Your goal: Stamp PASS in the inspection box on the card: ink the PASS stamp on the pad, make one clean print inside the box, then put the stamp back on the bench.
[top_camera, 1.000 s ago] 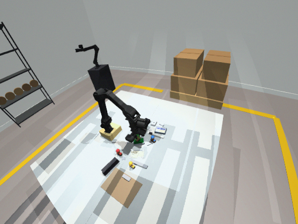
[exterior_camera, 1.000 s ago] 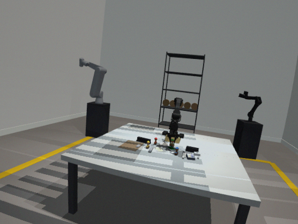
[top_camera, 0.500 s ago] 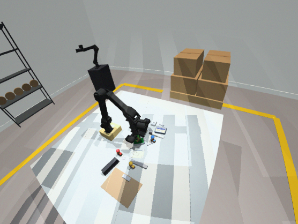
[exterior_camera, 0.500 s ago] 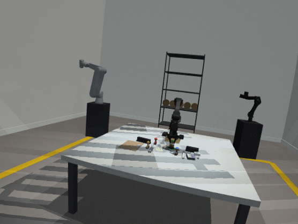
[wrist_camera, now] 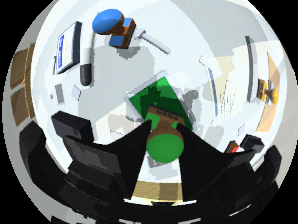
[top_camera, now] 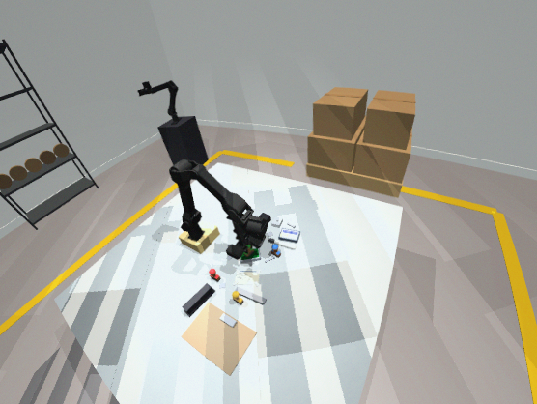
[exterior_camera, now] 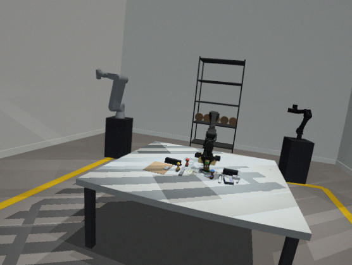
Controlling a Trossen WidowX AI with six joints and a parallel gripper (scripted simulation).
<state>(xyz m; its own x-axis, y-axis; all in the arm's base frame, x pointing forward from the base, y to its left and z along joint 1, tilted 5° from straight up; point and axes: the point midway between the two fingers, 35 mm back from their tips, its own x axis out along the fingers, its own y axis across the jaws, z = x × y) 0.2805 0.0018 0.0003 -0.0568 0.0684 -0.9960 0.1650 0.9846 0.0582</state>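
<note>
Now: gripper tip right at the green-knobbed stamp. From my gripper tip the other things lie so: green ink pad: 3 cm below; then blue-knobbed stamp: 11 cm ahead, 4 cm to the left, 2 cm below; then white card: 10 cm to the right, 4 cm below, 3 cm ahead.
</note>
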